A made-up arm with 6 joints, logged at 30 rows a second.
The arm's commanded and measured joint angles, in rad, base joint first. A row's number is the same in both.
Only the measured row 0 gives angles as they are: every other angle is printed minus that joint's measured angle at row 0.
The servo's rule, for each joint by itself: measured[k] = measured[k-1] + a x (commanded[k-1-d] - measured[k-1]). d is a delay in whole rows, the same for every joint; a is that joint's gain. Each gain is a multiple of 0.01, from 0.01 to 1. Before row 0 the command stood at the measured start. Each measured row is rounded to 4 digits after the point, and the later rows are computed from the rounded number. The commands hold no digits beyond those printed.
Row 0, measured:
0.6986 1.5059 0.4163 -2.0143 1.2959 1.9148
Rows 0 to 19, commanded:
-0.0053 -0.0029 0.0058 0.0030 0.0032 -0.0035
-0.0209 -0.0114 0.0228 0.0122 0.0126 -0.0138
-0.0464 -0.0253 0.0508 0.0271 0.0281 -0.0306
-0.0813 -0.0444 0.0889 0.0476 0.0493 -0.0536
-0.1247 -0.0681 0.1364 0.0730 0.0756 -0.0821
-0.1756 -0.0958 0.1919 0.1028 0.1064 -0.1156
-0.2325 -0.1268 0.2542 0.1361 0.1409 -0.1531
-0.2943 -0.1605 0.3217 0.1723 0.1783 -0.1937
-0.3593 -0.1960 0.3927 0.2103 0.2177 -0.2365
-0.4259 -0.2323 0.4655 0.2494 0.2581 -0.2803
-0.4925 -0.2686 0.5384 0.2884 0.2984 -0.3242
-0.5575 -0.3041 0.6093 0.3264 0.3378 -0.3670
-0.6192 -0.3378 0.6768 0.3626 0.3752 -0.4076
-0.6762 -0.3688 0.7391 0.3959 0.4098 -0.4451
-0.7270 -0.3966 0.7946 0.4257 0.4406 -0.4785
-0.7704 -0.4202 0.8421 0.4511 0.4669 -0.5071
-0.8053 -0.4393 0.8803 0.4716 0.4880 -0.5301
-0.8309 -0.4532 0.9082 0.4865 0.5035 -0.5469
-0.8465 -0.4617 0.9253 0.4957 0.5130 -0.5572
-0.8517 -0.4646 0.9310 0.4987 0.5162 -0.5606
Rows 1 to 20, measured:
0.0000 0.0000 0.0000 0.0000 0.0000 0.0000
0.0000 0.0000 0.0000 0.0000 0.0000 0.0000
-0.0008 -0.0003 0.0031 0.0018 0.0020 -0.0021
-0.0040 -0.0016 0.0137 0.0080 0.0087 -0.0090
-0.0108 -0.0044 0.0337 0.0195 0.0209 -0.0217
-0.0221 -0.0092 0.0635 0.0364 0.0388 -0.0405
-0.0385 -0.0163 0.1029 0.0584 0.0620 -0.0650
-0.0604 -0.0258 0.1510 0.0850 0.0900 -0.0949
-0.0879 -0.0379 0.2067 0.1157 0.1221 -0.1292
-0.1209 -0.0526 0.2688 0.1497 0.1575 -0.1673
-0.1590 -0.0698 0.3357 0.1861 0.1954 -0.2081
-0.2017 -0.0893 0.4058 0.2241 0.2349 -0.2507
-0.2482 -0.1108 0.4774 0.2627 0.2749 -0.2941
-0.2977 -0.1340 0.5486 0.3009 0.3145 -0.3371
-0.3491 -0.1585 0.6178 0.3379 0.3527 -0.3787
-0.4014 -0.1837 0.6833 0.3727 0.3887 -0.4179
-0.4535 -0.2092 0.7434 0.4045 0.4214 -0.4537
-0.5042 -0.2345 0.7967 0.4325 0.4501 -0.4852
-0.5524 -0.2591 0.8418 0.4560 0.4740 -0.5117
-0.5970 -0.2824 0.8777 0.4743 0.4926 -0.5325
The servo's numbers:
d 2
a 0.16 0.12 0.54 0.60 0.63 0.59

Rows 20 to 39, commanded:
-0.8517 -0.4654 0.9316 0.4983 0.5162 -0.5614
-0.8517 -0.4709 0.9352 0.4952 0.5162 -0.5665
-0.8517 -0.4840 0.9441 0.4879 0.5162 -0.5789
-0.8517 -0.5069 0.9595 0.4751 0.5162 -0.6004
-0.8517 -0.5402 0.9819 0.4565 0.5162 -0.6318
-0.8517 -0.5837 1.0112 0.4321 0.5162 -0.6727
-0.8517 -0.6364 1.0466 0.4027 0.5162 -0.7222
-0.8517 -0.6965 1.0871 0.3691 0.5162 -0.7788
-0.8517 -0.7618 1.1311 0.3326 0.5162 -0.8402
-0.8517 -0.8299 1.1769 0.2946 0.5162 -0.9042
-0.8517 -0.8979 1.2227 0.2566 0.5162 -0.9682
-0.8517 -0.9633 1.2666 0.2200 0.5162 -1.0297
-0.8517 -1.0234 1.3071 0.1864 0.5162 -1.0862
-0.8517 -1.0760 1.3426 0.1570 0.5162 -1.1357
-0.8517 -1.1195 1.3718 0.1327 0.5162 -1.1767
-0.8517 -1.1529 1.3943 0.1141 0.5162 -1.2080
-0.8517 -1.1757 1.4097 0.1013 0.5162 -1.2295
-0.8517 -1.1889 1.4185 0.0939 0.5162 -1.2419
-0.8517 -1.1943 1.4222 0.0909 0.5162 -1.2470
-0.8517 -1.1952 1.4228 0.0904 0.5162 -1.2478
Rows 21 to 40, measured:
-0.6369 -0.3039 0.9034 0.4871 0.5055 -0.5471
-0.6713 -0.3232 0.9183 0.4941 0.5122 -0.5551
-0.7002 -0.3403 0.9255 0.4966 0.5147 -0.5588
-0.7244 -0.3560 0.9307 0.4958 0.5156 -0.5633
-0.7448 -0.3714 0.9379 0.4911 0.5160 -0.5725
-0.7619 -0.3877 0.9496 0.4815 0.5161 -0.5890
-0.7763 -0.4060 0.9670 0.4665 0.5162 -0.6143
-0.7884 -0.4273 0.9909 0.4459 0.5162 -0.6488
-0.7985 -0.4524 1.0210 0.4200 0.5162 -0.6921
-0.8070 -0.4817 1.0567 0.3895 0.5162 -0.7433
-0.8142 -0.5153 1.0969 0.3554 0.5162 -0.8005
-0.8202 -0.5531 1.1401 0.3189 0.5162 -0.8617
-0.8252 -0.5945 1.1847 0.2815 0.5162 -0.9245
-0.8294 -0.6388 1.2289 0.2446 0.5162 -0.9866
-0.8330 -0.6850 1.2711 0.2097 0.5162 -1.0454
-0.8360 -0.7319 1.3097 0.1781 0.5162 -1.0987
-0.8385 -0.7784 1.3432 0.1509 0.5162 -1.1447
-0.8406 -0.8233 1.3708 0.1288 0.5162 -1.1820
-0.8424 -0.8656 1.3918 0.1123 0.5162 -1.2100
-0.8439 -0.9044 1.4062 0.1013 0.5162 -1.2288

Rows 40 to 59, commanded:
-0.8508 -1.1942 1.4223 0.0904 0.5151 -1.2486
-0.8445 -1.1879 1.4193 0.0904 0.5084 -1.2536
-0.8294 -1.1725 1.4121 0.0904 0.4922 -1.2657
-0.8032 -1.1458 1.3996 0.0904 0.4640 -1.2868
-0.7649 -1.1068 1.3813 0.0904 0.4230 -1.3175
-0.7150 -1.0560 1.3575 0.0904 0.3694 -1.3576
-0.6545 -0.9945 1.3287 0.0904 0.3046 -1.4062
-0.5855 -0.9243 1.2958 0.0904 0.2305 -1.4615
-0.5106 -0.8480 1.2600 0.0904 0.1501 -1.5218
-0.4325 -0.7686 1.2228 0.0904 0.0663 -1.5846
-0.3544 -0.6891 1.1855 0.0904 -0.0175 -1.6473
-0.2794 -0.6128 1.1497 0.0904 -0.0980 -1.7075
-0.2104 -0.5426 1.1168 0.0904 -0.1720 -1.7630
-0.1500 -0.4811 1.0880 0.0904 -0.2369 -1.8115
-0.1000 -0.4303 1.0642 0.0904 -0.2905 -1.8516
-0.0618 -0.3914 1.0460 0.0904 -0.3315 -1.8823
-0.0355 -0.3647 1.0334 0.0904 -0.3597 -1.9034
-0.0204 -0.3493 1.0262 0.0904 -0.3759 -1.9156
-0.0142 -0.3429 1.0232 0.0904 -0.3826 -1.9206
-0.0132 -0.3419 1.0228 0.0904 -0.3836 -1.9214
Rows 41 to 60, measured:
-0.8451 -0.9392 1.4148 0.0951 0.5162 -1.2395
-0.8462 -0.9699 1.4191 0.0923 0.5162 -1.2444
-0.8469 -0.9968 1.4208 0.0912 0.5155 -1.2469
-0.8465 -1.0197 1.4200 0.0907 0.5110 -1.2509
-0.8438 -1.0380 1.4157 0.0905 0.4992 -1.2596
-0.8373 -1.0509 1.4070 0.0904 0.4770 -1.2756
-0.8257 -1.0576 1.3931 0.0904 0.4430 -1.3003
-0.8080 -1.0574 1.3739 0.0904 0.3966 -1.3341
-0.7834 -1.0499 1.3495 0.0904 0.3386 -1.3766
-0.7517 -1.0348 1.3205 0.0904 0.2705 -1.4267
-0.7131 -1.0124 1.2878 0.0904 0.1946 -1.4828
-0.6682 -0.9831 1.2527 0.0904 0.1138 -1.5429
-0.6180 -0.9478 1.2164 0.0904 0.0311 -1.6045
-0.5638 -0.9076 1.1804 0.0904 -0.0502 -1.6653
-0.5073 -0.8638 1.1461 0.0904 -0.1269 -1.7229
-0.4501 -0.8179 1.1147 0.0904 -0.1962 -1.7752
-0.3941 -0.7714 1.0874 0.0904 -0.2556 -1.8203
-0.3409 -0.7258 1.0650 0.0904 -0.3034 -1.8569
-0.2920 -0.6825 1.0479 0.0904 -0.3389 -1.8843
-0.2485 -0.6425 1.0362 0.0904 -0.3622 -1.9028

